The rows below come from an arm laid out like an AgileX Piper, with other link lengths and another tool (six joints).
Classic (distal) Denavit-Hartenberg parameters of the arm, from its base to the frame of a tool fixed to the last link. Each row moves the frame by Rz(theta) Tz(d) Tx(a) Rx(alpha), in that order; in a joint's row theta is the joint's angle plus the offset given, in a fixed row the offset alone. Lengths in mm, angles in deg.
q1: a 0; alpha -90; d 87.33; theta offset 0
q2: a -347.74; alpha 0; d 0; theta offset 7.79
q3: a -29.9; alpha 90; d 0; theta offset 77.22
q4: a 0; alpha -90; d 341.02; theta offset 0
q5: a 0; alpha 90; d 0; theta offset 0
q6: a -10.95; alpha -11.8; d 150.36; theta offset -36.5
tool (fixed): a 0; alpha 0; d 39.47; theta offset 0
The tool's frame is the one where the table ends.
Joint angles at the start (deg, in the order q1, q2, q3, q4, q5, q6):
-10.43, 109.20, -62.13, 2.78, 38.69, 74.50
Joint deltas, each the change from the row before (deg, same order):
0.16, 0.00, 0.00, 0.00, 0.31, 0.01
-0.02, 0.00, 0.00, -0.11, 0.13, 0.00
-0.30, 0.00, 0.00, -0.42, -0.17, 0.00
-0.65, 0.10, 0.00, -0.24, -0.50, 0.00
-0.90, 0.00, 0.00, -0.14, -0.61, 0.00
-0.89, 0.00, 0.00, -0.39, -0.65, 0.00
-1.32, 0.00, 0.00, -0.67, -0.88, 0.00
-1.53, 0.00, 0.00, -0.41, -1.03, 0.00
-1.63, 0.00, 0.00, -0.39, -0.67, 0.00
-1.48, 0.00, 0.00, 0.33, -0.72, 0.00
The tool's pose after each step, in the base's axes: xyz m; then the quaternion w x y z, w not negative. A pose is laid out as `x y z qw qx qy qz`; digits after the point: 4 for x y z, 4 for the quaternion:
0.4671 -0.0797 0.0063 0.1146 0.4141 0.8940 0.1274
0.4666 -0.0799 0.0062 0.1137 0.4137 0.8944 0.1265
0.4665 -0.0833 0.0063 0.1158 0.4135 0.8945 0.1242
0.4669 -0.0893 0.0059 0.1201 0.4167 0.8926 0.1230
0.4673 -0.0974 0.0063 0.1263 0.4222 0.8893 0.1223
0.4675 -0.1058 0.0069 0.1330 0.4261 0.8867 0.1203
0.4674 -0.1185 0.0076 0.1422 0.4313 0.8833 0.1166
0.4670 -0.1325 0.0086 0.1526 0.4394 0.8779 0.1141
0.4648 -0.1470 0.0092 0.1601 0.4487 0.8722 0.1108
0.4632 -0.1592 0.0099 0.1674 0.4608 0.8644 0.1114

